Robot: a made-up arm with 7 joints. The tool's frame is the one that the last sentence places.
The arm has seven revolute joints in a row. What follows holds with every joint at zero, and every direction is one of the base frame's. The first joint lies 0.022 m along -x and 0.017 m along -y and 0.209 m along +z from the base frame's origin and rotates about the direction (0, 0.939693, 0.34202). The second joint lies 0.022 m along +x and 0.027 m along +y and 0.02 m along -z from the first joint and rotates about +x. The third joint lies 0.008 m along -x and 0.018 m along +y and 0.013 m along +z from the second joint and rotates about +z. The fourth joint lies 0.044 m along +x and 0.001 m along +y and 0.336 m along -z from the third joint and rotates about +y. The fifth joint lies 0.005 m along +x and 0.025 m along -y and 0.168 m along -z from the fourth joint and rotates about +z. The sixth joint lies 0.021 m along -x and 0.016 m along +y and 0.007 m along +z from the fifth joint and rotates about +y. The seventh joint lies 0.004 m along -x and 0.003 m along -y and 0.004 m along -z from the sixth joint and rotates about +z. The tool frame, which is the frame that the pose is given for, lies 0.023 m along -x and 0.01 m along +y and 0.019 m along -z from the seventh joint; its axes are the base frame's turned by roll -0.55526, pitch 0.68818 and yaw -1.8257 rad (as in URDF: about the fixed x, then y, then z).
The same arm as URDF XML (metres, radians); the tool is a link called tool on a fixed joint. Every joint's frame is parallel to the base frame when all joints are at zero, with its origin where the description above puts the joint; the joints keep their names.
<robot name="arm">
<link name="base"/>
<link name="link1"/>
<link name="link2"/>
<link name="link3"/>
<link name="link4"/>
<link name="link5"/>
<link name="link6"/>
<link name="link7"/>
<link name="tool"/>
<joint name="joint 1" type="continuous"><parent link="base"/><child link="link1"/><origin xyz="-0.022 -0.017 0.209" rpy="0 0 0"/><axis xyz="0 0.9397 0.342"/></joint>
<joint name="joint 2" type="continuous"><parent link="link1"/><child link="link2"/><origin xyz="0.022 0.027 -0.02" rpy="0 0 0"/><axis xyz="1 0 0"/></joint>
<joint name="joint 3" type="continuous"><parent link="link2"/><child link="link3"/><origin xyz="-0.008 0.018 0.013" rpy="0 0 0"/><axis xyz="0 0 1"/></joint>
<joint name="joint 4" type="continuous"><parent link="link3"/><child link="link4"/><origin xyz="0.044 0.001 -0.336" rpy="0 0 0"/><axis xyz="0 1 0"/></joint>
<joint name="joint 5" type="continuous"><parent link="link4"/><child link="link5"/><origin xyz="0.005 -0.025 -0.168" rpy="0 0 0"/><axis xyz="0 0 1"/></joint>
<joint name="joint 6" type="continuous"><parent link="link5"/><child link="link6"/><origin xyz="-0.021 0.016 0.007" rpy="0 0 0"/><axis xyz="0 1 0"/></joint>
<joint name="joint 7" type="continuous"><parent link="link6"/><child link="link7"/><origin xyz="-0.004 -0.003 -0.004" rpy="0 0 0"/><axis xyz="0 0 1"/></joint>
<joint name="tool_joint" type="fixed"><parent link="link7"/><child link="tool"/><origin xyz="-0.023 0.01 -0.019" rpy="-0.5553 0.6882 -1.8257"/></joint>
</robot>

